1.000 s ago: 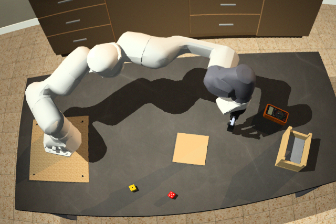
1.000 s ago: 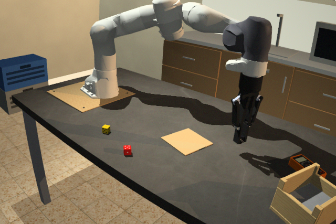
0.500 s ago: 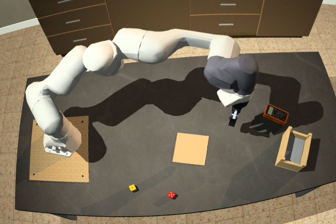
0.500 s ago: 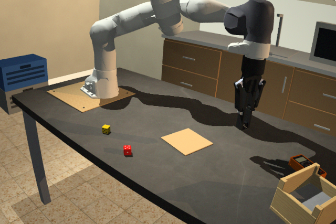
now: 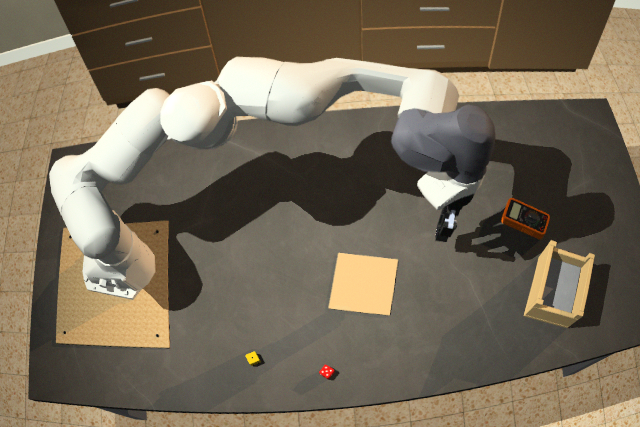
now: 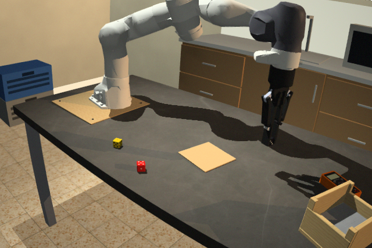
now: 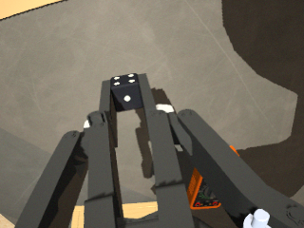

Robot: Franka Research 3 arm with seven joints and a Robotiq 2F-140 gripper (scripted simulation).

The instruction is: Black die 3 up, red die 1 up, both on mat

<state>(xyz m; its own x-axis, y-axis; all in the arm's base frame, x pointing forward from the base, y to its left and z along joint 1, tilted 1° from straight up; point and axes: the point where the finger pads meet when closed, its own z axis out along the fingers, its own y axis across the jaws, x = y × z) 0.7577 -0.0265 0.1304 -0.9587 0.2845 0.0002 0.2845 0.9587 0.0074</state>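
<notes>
The black die lies 20 mm below my hand. Round my hand: wooden box 300 mm ahead, 170 mm to the right, 80 mm below; then tan mat 180 mm behind, 130 mm below, 60 mm to the right; then orange multimeter 250 mm ahead, 110 mm below, 40 mm to the left.
</notes>
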